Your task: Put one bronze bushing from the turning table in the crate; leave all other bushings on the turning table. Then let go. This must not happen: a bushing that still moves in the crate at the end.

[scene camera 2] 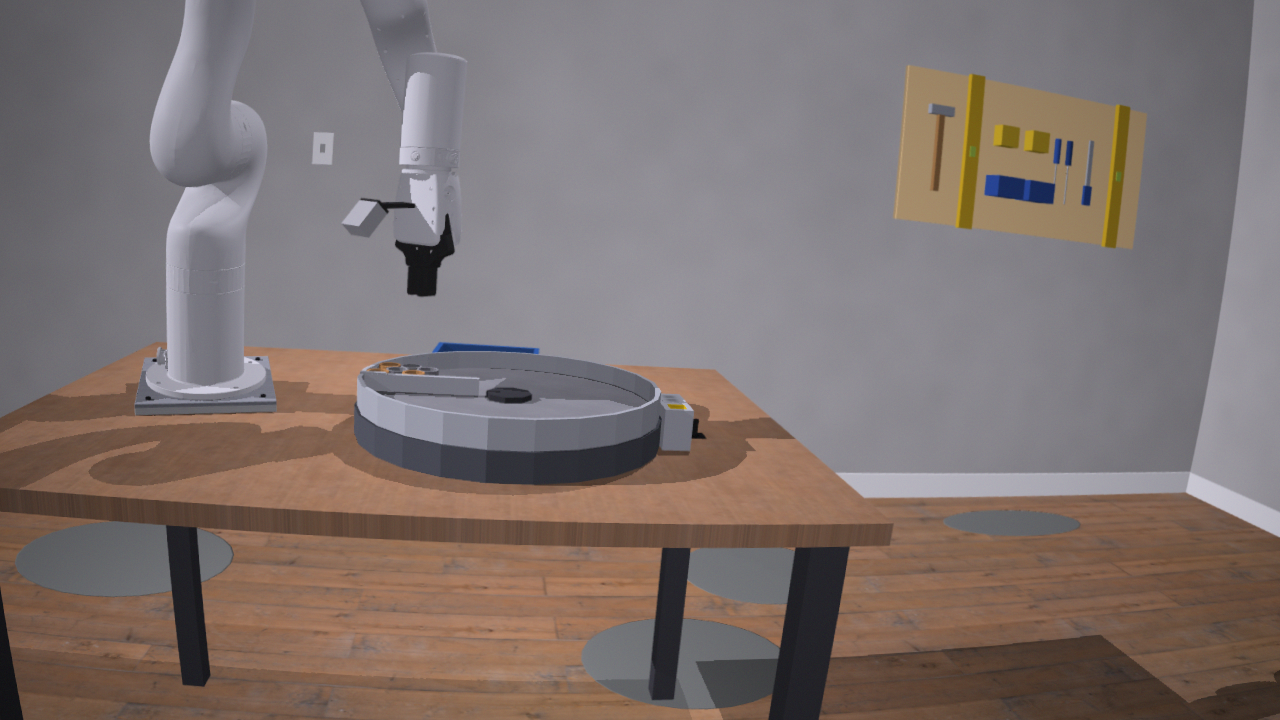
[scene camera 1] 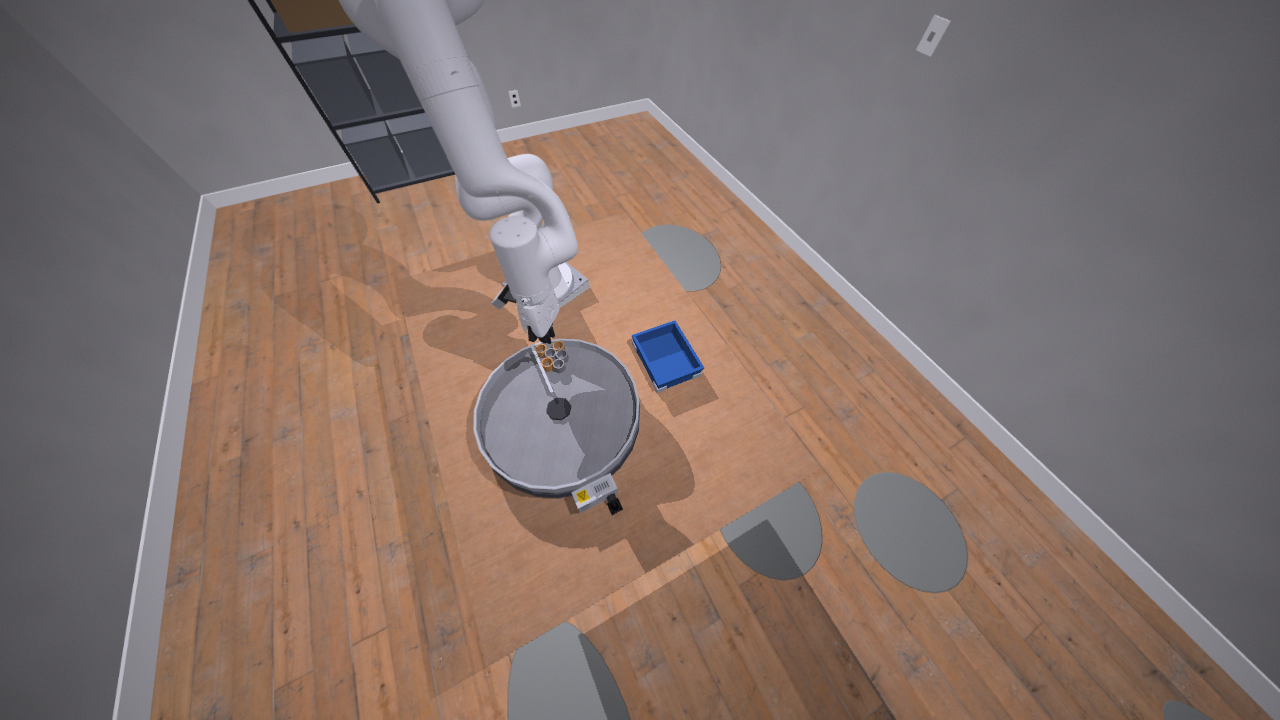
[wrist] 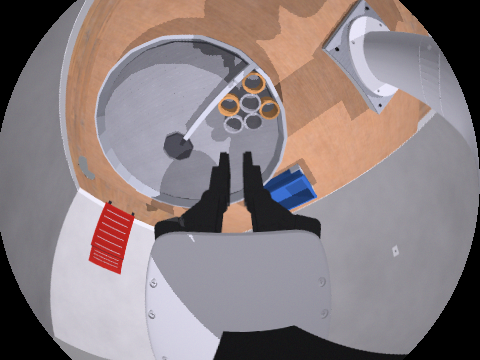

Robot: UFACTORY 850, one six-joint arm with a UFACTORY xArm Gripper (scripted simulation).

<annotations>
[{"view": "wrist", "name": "my gripper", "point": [236, 163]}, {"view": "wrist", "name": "turning table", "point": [160, 94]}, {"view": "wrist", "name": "blue crate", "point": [298, 193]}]
</annotations>
